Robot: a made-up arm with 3 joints.
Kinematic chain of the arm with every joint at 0, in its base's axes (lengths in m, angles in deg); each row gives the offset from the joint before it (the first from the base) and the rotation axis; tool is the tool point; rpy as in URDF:
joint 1: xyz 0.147 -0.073 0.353 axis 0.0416 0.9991 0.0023
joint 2: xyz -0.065 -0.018 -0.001 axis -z
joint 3: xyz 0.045 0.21 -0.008 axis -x
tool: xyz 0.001 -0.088 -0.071 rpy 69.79 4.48 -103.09
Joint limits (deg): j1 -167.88..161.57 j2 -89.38..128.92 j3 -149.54..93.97
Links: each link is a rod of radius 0.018 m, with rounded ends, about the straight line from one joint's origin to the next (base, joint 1, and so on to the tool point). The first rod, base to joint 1, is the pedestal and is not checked.
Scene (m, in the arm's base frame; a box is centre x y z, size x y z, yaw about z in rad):
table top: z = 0
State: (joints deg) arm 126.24 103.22 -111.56
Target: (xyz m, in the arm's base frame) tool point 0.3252 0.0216 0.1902
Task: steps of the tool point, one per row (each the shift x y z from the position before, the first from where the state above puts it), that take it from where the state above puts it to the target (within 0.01 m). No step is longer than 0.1 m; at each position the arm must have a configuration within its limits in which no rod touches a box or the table.
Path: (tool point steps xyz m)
1: 0.0459 0.0336 -0.0583
2: 0.0640 0.0349 -0.0396
3: 0.0740 0.0355 -0.0154
4: 0.0742 0.0358 0.0105
5: 0.0652 0.0356 0.0345
6: 0.0479 0.0349 0.0532

